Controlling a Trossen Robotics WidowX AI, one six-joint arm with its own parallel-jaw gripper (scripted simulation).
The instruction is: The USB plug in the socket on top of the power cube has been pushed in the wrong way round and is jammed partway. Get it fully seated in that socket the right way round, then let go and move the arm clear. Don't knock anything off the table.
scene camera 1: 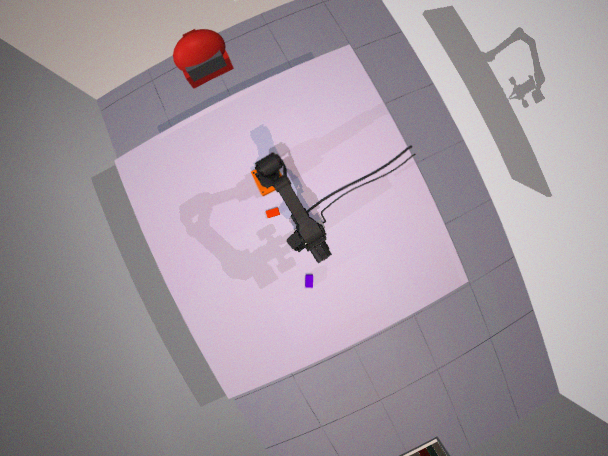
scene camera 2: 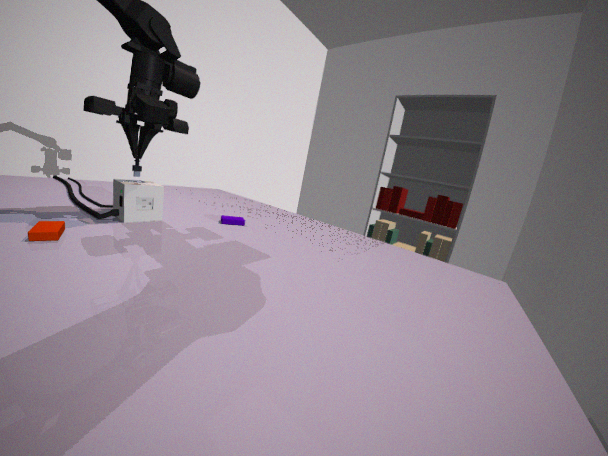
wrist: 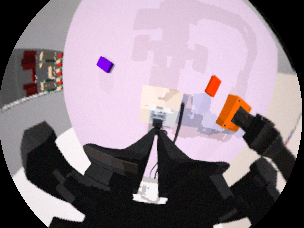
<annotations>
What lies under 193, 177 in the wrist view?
My gripper.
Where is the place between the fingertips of my gripper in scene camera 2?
137, 158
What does my gripper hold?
A USB plug.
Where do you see a white power cube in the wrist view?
162, 99
</annotations>
